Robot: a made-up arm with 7 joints. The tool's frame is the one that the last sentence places.
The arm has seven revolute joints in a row. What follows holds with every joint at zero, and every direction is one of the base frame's. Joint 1 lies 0.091 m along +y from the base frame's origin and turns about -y. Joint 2 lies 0.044 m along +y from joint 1 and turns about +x. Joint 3 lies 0.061 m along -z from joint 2 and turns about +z. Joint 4 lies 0.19 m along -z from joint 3 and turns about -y. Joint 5 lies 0.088 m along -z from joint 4 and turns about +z. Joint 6 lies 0.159 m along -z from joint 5 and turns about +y. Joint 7 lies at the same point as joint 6 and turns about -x. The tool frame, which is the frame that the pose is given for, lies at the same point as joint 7; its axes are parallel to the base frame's.
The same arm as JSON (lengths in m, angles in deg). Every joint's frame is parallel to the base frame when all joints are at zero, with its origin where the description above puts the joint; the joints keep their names.
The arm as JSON. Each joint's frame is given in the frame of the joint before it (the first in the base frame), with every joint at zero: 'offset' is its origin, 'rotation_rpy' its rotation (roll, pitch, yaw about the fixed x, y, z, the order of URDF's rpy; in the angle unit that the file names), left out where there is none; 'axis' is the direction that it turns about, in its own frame. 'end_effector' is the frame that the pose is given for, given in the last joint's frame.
{
  "length_unit": "m",
  "angle_unit": "deg",
  "chain": [
    {
      "id": "joint 1",
      "offset": [
        0.0,
        0.091,
        0.0
      ],
      "axis": [
        0.0,
        -1.0,
        0.0
      ]
    },
    {
      "id": "joint 2",
      "offset": [
        0.0,
        0.044,
        0.0
      ],
      "axis": [
        1.0,
        0.0,
        0.0
      ]
    },
    {
      "id": "joint 3",
      "offset": [
        0.0,
        0.0,
        -0.061
      ],
      "axis": [
        0.0,
        0.0,
        1.0
      ]
    },
    {
      "id": "joint 4",
      "offset": [
        0.0,
        0.0,
        -0.19
      ],
      "axis": [
        0.0,
        -1.0,
        0.0
      ]
    },
    {
      "id": "joint 5",
      "offset": [
        0.0,
        0.0,
        -0.088
      ],
      "axis": [
        0.0,
        0.0,
        1.0
      ]
    },
    {
      "id": "joint 6",
      "offset": [
        0.0,
        0.0,
        -0.159
      ],
      "axis": [
        0.0,
        1.0,
        0.0
      ]
    },
    {
      "id": "joint 7",
      "offset": [
        0.0,
        0.0,
        0.0
      ],
      "axis": [
        -1.0,
        0.0,
        0.0
      ]
    }
  ],
  "end_effector": {
    "offset": [
      0.0,
      0.0,
      0.0
    ]
  }
}

